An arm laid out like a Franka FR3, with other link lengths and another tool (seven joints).
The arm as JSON. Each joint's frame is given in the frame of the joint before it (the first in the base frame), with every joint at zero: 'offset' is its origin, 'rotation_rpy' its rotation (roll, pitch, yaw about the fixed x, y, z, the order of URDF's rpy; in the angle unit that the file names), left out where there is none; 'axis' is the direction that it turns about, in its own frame. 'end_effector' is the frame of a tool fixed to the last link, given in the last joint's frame.
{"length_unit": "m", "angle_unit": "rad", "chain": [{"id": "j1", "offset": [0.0, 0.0, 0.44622], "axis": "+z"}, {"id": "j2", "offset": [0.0, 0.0, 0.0], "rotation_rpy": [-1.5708, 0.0, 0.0], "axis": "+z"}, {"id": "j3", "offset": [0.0, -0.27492, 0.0], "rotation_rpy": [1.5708, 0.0, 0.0], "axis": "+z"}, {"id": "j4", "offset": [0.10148, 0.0, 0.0], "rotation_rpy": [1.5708, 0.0, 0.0], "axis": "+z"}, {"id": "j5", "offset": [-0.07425, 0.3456, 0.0], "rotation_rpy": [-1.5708, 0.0, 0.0], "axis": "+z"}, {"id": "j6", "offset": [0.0, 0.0, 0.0], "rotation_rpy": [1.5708, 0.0, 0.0], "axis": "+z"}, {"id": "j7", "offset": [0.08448, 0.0, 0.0], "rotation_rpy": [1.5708, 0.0, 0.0], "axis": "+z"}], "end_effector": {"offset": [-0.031, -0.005, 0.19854], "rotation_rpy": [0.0, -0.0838, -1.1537]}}
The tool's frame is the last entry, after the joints.
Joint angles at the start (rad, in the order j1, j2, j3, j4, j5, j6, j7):
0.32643 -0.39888 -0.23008 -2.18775 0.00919 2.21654 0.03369
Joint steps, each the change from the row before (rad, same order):
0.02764 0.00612 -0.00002 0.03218 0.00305 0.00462 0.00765
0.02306 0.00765 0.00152 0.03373 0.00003 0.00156 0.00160
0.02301 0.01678 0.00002 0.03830 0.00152 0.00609 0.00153
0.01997 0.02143 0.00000 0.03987 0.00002 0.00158 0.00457
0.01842 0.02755 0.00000 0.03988 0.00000 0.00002 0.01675
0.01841 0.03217 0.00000 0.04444 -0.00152 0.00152 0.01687
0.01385 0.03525 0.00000 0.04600 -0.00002 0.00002 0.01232
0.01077 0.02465 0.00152 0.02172 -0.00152 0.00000 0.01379
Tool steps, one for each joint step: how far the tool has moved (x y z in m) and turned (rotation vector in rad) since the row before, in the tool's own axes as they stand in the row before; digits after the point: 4 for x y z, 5 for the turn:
0.0165 0.0038 -0.0098 -0.02092 0.02381 -0.01404
0.0149 0.0043 -0.0094 -0.02067 0.01927 -0.01917
0.0155 0.0061 -0.0068 -0.02090 0.01902 -0.01677
0.0141 0.0060 -0.0046 -0.01555 0.01302 -0.01248
0.0139 0.0052 -0.0011 -0.00872 0.00819 0.00024
0.0147 0.0060 -0.0003 -0.01108 0.00742 -0.00076
0.0130 0.0065 0.0011 -0.00962 0.00498 -0.00105
0.0089 0.0003 0.0050 0.00251 -0.00170 0.00034

